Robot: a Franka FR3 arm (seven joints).
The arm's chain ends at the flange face. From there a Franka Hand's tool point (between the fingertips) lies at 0.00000 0.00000 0.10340 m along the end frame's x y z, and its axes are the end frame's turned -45 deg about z.
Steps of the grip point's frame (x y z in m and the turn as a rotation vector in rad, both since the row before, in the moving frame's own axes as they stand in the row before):
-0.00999 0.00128 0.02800 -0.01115 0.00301 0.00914
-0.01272 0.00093 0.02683 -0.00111 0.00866 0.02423
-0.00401 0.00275 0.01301 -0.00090 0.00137 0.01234
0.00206 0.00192 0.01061 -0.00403 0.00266 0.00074
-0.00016 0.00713 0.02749 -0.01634 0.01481 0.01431
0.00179 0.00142 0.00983 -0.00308 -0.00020 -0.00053
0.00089 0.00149 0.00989 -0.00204 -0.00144 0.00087
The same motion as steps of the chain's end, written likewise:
-0.00719 0.00737 0.02801 -0.00576 0.01001 0.00914
-0.00906 0.01020 0.02683 0.00534 0.00691 0.02423
-0.00106 0.00481 0.01301 0.00033 0.00161 0.01234
0.00233 -0.00020 0.01061 -0.00097 0.00473 0.00074
0.00265 0.00503 0.02752 -0.00108 0.02203 0.01431
0.00206 -0.00050 0.00983 -0.00232 0.00204 -0.00053
0.00164 0.00017 0.00989 -0.00246 0.00042 0.00087

